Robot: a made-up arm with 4 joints. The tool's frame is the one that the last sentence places. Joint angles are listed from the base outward.
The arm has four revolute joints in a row. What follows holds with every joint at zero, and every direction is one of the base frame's. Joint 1 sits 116.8 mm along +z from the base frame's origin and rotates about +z. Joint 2 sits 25.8 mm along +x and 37.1 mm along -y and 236.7 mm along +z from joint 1 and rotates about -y. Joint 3 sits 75.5 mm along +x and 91.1 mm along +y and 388 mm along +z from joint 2 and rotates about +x. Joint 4 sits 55.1 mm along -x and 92 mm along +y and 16.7 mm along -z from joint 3 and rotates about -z. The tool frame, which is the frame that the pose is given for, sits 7.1 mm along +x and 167.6 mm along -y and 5.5 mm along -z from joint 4; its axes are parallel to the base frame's.
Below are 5 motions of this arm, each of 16 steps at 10 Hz.
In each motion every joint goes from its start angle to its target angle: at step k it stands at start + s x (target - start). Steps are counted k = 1, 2, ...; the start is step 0. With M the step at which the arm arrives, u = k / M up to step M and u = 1 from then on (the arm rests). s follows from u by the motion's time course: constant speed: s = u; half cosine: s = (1 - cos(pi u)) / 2; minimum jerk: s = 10 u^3 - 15 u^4 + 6 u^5.
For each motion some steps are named. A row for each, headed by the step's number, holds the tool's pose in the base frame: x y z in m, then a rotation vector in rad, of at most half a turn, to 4 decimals.
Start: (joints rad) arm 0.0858 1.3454 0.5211 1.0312
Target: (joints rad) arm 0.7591 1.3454 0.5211 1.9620
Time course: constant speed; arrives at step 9
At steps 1, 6, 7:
1: -0.3772 0.0178 0.3123 1.1480 -0.7858 -0.4641
6: -0.4332 -0.0817 0.3034 1.3835 -0.2157 -0.5831
7: -0.4410 -0.1061 0.3068 1.3992 -0.0918 -0.6068

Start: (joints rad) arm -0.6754 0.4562 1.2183 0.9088
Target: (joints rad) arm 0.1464 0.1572 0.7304 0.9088
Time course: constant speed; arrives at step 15
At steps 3, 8, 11, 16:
3: -0.1537 0.1627 0.6472 1.2122 -0.1350 -1.0297
8: -0.1629 0.1038 0.6679 1.0256 0.0571 -0.9063
11: -0.1586 0.0717 0.6791 0.8991 0.1490 -0.8134
16: -0.1435 0.0359 0.6926 0.7194 0.2419 -0.6690

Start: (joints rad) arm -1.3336 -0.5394 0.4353 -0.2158
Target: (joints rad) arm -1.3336 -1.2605 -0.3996 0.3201
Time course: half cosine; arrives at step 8
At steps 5, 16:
5: 0.0600 -0.3466 0.5434 0.5063 1.0076 -1.2685
16: 0.0745 -0.3870 0.4983 0.3220 1.3390 -1.1565

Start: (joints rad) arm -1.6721 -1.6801 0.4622 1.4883
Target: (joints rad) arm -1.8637 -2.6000 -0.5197 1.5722
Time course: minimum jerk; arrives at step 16
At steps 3, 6, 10, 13, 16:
3: 0.0793 -0.4516 0.4370 -0.5789 -2.0704 1.8050
6: 0.0637 -0.4486 0.3555 -0.4166 -2.3830 1.6533
10: 0.0342 -0.3955 0.2158 0.2155 2.7446 -1.1846
13: 0.0218 -0.3510 0.1602 0.1860 2.6274 -0.8738
16: 0.0194 -0.3403 0.1497 0.1873 2.5936 -0.8133

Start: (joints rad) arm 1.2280 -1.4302 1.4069 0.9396
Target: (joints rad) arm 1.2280 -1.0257 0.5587 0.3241
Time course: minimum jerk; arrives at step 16
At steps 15, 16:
15: 0.0928 0.2817 0.5483 -0.3393 1.0793 0.5185
16: 0.0929 0.2817 0.5484 -0.3393 1.0780 0.5211

